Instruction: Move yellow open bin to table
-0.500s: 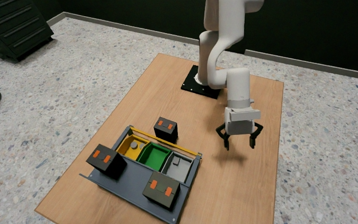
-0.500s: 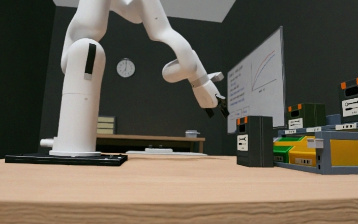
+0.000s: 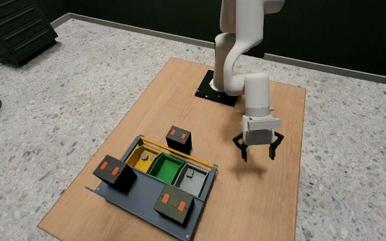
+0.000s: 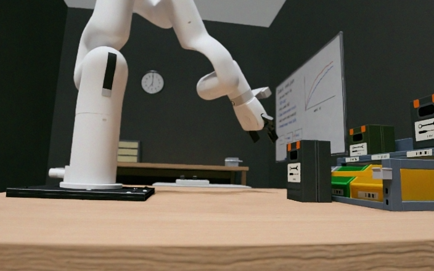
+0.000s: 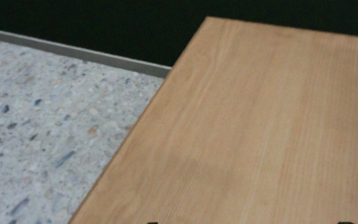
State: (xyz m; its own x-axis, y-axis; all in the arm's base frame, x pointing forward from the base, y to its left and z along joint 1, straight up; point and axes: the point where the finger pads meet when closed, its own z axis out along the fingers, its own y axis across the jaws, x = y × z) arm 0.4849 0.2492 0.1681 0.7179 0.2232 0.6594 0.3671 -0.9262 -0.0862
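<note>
My hand is 32 cm to the left of the dark box, 11 cm above it and 2 cm past it. Round my hand: thin yellow strip: 32 cm to the right, 12 cm below, 3 cm ahead; then green bin: 32 cm to the right, 14 cm below, 14 cm ahead; then grey bin: 21 cm to the right, 14 cm below, 14 cm ahead.
</note>
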